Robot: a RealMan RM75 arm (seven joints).
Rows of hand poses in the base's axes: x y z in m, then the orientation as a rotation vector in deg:
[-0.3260, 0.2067, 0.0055, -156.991, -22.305, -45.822]
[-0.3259, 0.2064, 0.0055, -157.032, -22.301, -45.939]
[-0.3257, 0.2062, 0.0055, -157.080, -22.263, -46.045]
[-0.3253, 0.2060, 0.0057, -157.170, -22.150, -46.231]
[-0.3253, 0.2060, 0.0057, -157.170, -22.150, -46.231]
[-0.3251, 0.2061, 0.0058, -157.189, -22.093, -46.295]
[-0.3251, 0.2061, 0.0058, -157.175, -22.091, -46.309]
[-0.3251, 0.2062, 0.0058, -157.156, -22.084, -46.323]
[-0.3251, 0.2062, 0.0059, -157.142, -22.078, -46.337]
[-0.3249, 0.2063, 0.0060, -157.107, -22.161, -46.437]
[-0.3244, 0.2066, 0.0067, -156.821, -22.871, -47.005]
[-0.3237, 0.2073, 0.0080, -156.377, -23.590, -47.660]
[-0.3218, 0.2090, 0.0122, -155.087, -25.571, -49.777]
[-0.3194, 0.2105, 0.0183, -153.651, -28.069, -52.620]
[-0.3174, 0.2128, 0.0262, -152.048, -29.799, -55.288]
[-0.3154, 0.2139, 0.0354, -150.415, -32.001, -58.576]
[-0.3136, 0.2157, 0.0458, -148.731, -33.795, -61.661]
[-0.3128, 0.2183, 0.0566, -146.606, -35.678, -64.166]
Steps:
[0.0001, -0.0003, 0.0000, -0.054, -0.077, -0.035]
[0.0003, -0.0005, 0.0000, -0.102, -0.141, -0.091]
[0.0007, -0.0007, 0.0002, -0.177, -0.250, -0.220]
[0.0007, -0.0007, 0.0002, -0.177, -0.250, -0.220]
[0.0009, -0.0006, 0.0003, -0.187, -0.286, -0.272]
[0.0009, -0.0006, 0.0003, -0.175, -0.296, -0.271]
[0.0009, -0.0005, 0.0003, -0.158, -0.307, -0.271]
[0.0009, -0.0005, 0.0004, -0.145, -0.317, -0.272]
[0.0011, -0.0004, 0.0005, -0.154, -0.396, -0.225]
[0.0016, -0.0001, 0.0012, -0.198, -0.880, 0.214]
[0.0023, 0.0006, 0.0025, -0.120, -1.438, 0.697]
[0.0042, 0.0023, 0.0067, 0.073, -3.202, 1.990]
[0.0066, 0.0038, 0.0128, 0.038, -5.542, 3.507]
[0.0086, 0.0061, 0.0207, 0.369, -7.714, 4.628]
[0.0106, 0.0072, 0.0299, 0.358, -10.377, 5.909]
[0.0124, 0.0090, 0.0403, 0.493, -12.879, 6.977]
[0.0132, 0.0116, 0.0511, 1.039, -15.077, 8.348]

